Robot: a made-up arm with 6 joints. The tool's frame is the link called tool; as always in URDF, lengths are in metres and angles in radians. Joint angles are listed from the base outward.
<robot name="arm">
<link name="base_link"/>
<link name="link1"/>
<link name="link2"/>
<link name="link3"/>
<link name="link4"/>
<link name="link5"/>
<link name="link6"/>
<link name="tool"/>
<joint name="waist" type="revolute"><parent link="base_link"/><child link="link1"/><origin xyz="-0.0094 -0.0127 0.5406" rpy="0 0 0"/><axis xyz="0 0 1"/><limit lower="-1.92" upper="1.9"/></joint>
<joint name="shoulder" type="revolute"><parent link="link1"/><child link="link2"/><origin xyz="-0.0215 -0.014 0.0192" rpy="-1.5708 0 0"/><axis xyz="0 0 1"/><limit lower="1.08" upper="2.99"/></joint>
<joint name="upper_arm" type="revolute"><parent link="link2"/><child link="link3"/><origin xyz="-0.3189 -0.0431 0.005" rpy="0 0 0"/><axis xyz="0 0 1"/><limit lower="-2.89" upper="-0.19"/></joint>
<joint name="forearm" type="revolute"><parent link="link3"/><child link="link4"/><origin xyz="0.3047 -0.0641 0.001" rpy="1.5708 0 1.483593"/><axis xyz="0 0 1"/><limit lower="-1.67" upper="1.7"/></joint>
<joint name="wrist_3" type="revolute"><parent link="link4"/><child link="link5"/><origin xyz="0.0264 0.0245 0.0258" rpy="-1.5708 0 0"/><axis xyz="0 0 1"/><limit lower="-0.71" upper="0.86"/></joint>
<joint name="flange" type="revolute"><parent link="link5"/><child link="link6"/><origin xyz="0.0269 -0.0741 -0.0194" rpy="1.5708 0 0"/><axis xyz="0 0 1"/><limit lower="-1.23" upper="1.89"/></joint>
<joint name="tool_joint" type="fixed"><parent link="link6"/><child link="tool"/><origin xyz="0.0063 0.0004 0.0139" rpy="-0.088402 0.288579 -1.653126"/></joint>
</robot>
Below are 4 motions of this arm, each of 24 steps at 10 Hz.
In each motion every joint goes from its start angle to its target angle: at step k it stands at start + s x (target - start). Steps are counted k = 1, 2, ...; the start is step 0. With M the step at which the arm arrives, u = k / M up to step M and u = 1 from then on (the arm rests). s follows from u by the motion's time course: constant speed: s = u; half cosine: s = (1 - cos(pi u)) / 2; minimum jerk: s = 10 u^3 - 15 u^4 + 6 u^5.
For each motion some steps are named. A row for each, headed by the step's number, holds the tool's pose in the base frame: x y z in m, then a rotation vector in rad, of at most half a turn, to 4 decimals.
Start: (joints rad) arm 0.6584 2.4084 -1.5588 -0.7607 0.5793 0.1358
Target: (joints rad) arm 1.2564 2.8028 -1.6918 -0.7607 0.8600 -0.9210
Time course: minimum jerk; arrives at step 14
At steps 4, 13, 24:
4: 0.4052 0.2660 0.4185 2.7264 -0.2146 1.1211
13: 0.2114 0.3856 0.2872 2.0545 1.6580 0.6626
24: 0.2105 0.3858 0.2867 2.0497 1.6637 0.6602

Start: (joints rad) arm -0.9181 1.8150 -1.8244 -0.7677 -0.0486 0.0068
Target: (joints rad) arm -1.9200 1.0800 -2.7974 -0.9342 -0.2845 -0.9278
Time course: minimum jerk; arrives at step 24
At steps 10, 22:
10: 0.0559 -0.3549 1.1520 0.3910 -0.5689 2.1455
22: 0.0424 0.2301 1.2750 -0.3251 0.6867 0.8357

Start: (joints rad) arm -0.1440 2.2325 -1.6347 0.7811 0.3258 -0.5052
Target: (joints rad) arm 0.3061 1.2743 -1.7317 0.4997 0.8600 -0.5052
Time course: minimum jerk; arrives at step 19
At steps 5, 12, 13, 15, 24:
5: 0.5390 -0.0076 0.6322 -1.5689 1.9520 -0.7214
12: 0.3620 0.1117 0.9290 -1.7333 1.1947 -0.8889
13: 0.3260 0.1167 0.9581 -1.7361 1.1066 -0.9120
15: 0.2693 0.1184 0.9963 -1.7327 0.9818 -0.9466
24: 0.2362 0.1162 1.0149 -1.7268 0.9150 -0.9660

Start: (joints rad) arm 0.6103 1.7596 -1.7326 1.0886 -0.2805 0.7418
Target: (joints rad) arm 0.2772 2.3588 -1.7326 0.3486 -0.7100 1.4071
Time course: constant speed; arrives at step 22
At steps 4, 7, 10, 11, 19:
4: 0.4438 0.2857 0.8627 -0.1740 1.6909 0.4382
7: 0.4791 0.2714 0.8173 -0.1331 1.7042 0.3663
10: 0.5102 0.2534 0.7711 -0.1024 1.7108 0.3032
11: 0.5196 0.2466 0.7555 -0.0945 1.7120 0.2843
19: 0.5760 0.1832 0.6298 -0.0695 1.7147 0.1803

